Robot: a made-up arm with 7 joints. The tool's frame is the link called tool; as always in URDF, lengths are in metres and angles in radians. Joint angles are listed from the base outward. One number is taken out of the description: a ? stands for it. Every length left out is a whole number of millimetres.
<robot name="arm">
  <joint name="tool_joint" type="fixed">
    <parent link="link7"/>
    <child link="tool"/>
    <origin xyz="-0.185 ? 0" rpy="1.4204 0.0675 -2.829"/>
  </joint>
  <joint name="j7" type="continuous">
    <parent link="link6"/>
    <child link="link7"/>
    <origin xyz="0.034 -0.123 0" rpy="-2.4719 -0.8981 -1.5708"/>
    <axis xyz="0 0 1"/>
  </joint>
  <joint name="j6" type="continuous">
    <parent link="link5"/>
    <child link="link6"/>
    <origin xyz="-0.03 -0.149 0" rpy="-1.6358 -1.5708 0"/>
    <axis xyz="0 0 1"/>
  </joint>
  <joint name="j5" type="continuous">
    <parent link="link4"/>
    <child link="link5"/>
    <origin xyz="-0.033 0.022 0" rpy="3.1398 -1.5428 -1.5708"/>
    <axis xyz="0 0 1"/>
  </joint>
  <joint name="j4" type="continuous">
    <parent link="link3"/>
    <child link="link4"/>
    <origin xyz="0.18 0.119 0" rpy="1.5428 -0.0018 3.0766"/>
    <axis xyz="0 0 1"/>
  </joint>
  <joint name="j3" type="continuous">
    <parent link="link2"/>
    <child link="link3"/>
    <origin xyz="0.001 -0.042 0" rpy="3.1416 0 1.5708"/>
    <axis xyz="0 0 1"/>
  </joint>
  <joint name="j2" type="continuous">
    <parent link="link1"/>
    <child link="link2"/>
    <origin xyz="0.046 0.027 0" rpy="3.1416 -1.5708 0"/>
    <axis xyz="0 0 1"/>
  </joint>
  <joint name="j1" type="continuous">
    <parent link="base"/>
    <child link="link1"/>
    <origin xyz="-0.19 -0.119 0.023" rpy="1.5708 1.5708 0"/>
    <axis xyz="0 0 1"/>
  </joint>
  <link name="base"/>
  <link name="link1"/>
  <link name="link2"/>
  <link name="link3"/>
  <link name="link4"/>
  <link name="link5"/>
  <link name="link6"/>
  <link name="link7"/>
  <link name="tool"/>
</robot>
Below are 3 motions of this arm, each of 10 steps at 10 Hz.
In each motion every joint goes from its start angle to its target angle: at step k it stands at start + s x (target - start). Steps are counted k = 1, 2, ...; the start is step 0. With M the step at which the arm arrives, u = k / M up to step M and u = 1 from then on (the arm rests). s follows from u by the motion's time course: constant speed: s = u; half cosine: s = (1 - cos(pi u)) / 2; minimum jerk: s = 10 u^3 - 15 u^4 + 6 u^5.
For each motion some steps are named. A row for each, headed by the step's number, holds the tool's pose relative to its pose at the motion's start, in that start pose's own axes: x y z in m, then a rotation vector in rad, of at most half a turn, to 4 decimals.
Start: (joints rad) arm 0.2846 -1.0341 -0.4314 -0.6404 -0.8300 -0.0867 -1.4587
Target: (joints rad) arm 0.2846 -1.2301 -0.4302 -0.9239 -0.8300 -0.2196 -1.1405
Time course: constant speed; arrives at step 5
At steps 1, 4, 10:
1: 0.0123 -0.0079 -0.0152 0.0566 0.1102 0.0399
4: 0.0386 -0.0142 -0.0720 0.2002 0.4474 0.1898
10: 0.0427 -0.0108 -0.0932 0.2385 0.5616 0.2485

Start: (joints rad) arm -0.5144 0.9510 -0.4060 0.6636 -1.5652 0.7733 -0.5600
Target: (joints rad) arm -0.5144 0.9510 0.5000 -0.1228 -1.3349 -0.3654 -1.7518
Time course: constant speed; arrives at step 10
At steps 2, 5, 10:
2: -0.0365 -0.1233 0.0144 0.4029 -0.1120 -0.0748
5: -0.1077 -0.3044 -0.0643 1.0071 -0.2784 -0.2498
10: -0.1857 -0.4086 -0.3838 1.9530 -0.3268 -0.6015

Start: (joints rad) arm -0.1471 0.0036 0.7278 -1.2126 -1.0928 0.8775 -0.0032
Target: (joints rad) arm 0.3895 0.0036 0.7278 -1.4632 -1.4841 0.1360 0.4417
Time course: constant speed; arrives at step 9
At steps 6, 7, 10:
6: 0.0112 0.0023 -0.0338 0.1607 0.3923 0.3489
7: 0.0092 0.0056 -0.0398 0.1780 0.4568 0.4145
10: 0.0013 0.0137 -0.0511 0.2042 0.5838 0.5512

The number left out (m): 0.076
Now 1 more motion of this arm.
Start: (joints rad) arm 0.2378 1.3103 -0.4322 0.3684 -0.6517 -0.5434 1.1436
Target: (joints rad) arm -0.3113 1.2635 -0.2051 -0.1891 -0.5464 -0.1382 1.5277
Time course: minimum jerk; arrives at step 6
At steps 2, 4, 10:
2: 0.0412 -0.0202 -0.0206 -0.0499 0.1474 -0.1395
4: 0.1140 -0.1226 -0.0864 -0.1118 0.5657 -0.5906
10: 0.1187 -0.1715 -0.1102 -0.1042 0.7160 -0.7749

